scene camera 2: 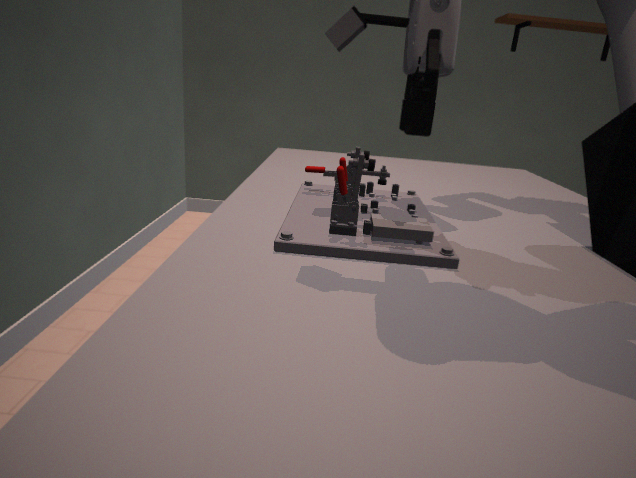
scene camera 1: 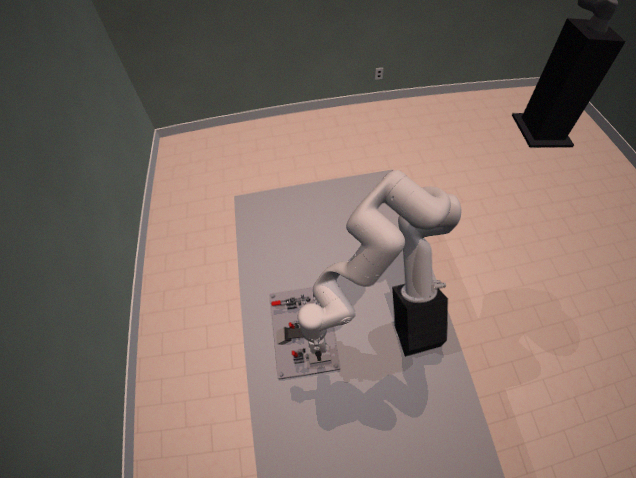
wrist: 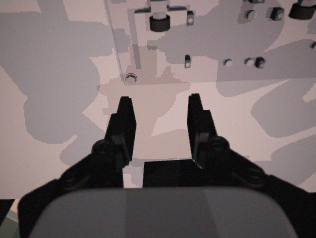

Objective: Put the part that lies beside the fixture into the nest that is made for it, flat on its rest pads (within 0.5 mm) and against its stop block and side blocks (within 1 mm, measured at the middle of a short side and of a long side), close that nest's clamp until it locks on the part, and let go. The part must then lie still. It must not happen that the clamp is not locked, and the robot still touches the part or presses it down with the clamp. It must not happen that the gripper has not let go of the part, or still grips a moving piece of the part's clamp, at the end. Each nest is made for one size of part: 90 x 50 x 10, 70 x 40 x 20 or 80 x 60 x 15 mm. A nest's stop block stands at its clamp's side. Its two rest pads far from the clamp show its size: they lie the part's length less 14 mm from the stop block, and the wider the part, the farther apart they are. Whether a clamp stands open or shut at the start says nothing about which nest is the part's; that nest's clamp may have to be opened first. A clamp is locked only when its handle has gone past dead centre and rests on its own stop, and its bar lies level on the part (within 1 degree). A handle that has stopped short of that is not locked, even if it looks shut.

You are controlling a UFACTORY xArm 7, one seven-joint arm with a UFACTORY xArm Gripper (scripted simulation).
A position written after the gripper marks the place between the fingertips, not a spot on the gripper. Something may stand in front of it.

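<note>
A flat grey part (wrist: 161, 53) is visible in the scene, and so is the gripper (scene camera 2: 413, 133), which the wrist view shows as well (wrist: 160, 109).
</note>
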